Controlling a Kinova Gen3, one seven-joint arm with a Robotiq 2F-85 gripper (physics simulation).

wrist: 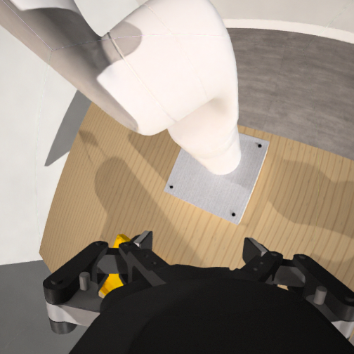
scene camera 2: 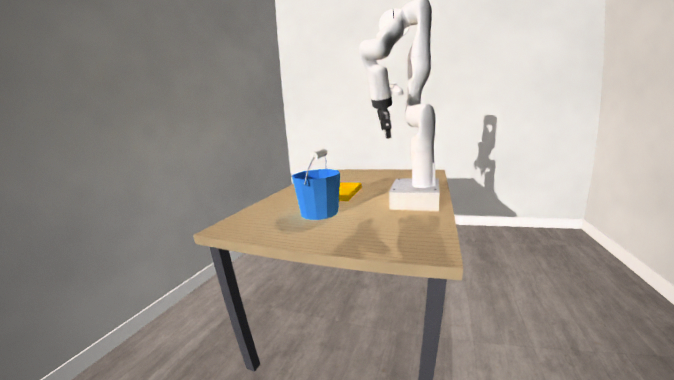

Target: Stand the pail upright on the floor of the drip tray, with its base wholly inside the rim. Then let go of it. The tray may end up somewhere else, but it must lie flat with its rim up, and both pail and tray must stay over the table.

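Places are measured from the arm's base along level axes (x ahead, y up, z right), in metres.
Pixels of known places: gripper, fingertip midpoint: (scene camera 2: 386, 133); arm's base, origin of the base link: (scene camera 2: 423, 184).
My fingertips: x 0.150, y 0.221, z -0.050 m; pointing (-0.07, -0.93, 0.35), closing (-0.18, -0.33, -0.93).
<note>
For each thing: its top centre in the pictures, then the offset to it from my fingertips. "spot": a spot on its surface instead. Level surfaces: height alone.
- blue pail, surface spot: (scene camera 2: 318, 194) spot: dx +0.254, dy -0.200, dz -0.142 m
- yellow drip tray, middle of its top: (scene camera 2: 333, 188) dx +0.283, dy -0.276, dz +0.235 m
- table, its level: dy -0.304 m
A blue pail (scene camera 2: 318, 194) stands upright on the table, with its wire handle and pale grip raised above the rim. The yellow drip tray (scene camera 2: 350, 191) lies flat on the table behind the pail, which hides part of it. Parts of the tray (wrist: 112, 284) also show behind the left finger linkage in the wrist view. My gripper (scene camera 2: 388, 135) (wrist: 197, 244) is wide open and empty, high above the table, to the right of the pail and tray in the scene view. The pail does not show in the wrist view.
The arm's base (scene camera 2: 414, 196) (wrist: 215, 192) stands on the table (scene camera 2: 280, 245) (wrist: 165, 235), to the right of the tray in the scene view. A dark grey wall (scene camera 2: 150, 100) rises on the left and a white wall (scene camera 2: 340, 75) behind the table.
</note>
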